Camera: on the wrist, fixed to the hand. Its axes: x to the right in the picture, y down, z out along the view.
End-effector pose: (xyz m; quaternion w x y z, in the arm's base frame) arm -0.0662 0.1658 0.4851 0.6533 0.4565 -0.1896 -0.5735
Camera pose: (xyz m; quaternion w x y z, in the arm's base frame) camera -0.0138 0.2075 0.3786 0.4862 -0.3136 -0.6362 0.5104
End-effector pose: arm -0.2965 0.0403 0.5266 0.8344 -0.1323 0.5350 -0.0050
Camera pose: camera -0.3854 -0.0418 0.4921 0.1560 0.5421 -0.0971 0.8200
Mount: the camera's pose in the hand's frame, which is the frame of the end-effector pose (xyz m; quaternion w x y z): 0.0051 -0.0596 -0.1107 0.0024 0.0348 -0.2703 0.9622
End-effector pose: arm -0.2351 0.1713 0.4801 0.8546 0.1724 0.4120 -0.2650
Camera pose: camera -0.3357 0.1788 0.4050 0.3624 0.3549 -0.4051 0.7607
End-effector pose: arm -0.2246 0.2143 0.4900 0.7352 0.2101 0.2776 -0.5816
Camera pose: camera -0.2998 0.2665 0.4036 0.6291 0.1360 -0.4204 0.6395
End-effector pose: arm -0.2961 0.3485 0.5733 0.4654 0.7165 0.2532 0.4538
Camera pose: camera -0.3883 0.4270 0.5391 0.3920 -0.3842 0.7988 -0.2464
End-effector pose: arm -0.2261 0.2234 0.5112 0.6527 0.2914 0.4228 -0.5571
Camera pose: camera -0.3092 0.3027 0.4598 0.6417 0.2796 -0.4751 0.5332
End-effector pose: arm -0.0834 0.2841 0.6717 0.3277 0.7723 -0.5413 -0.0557
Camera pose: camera 0.0151 0.3409 0.7255 0.1188 0.5226 0.8349 -0.1253
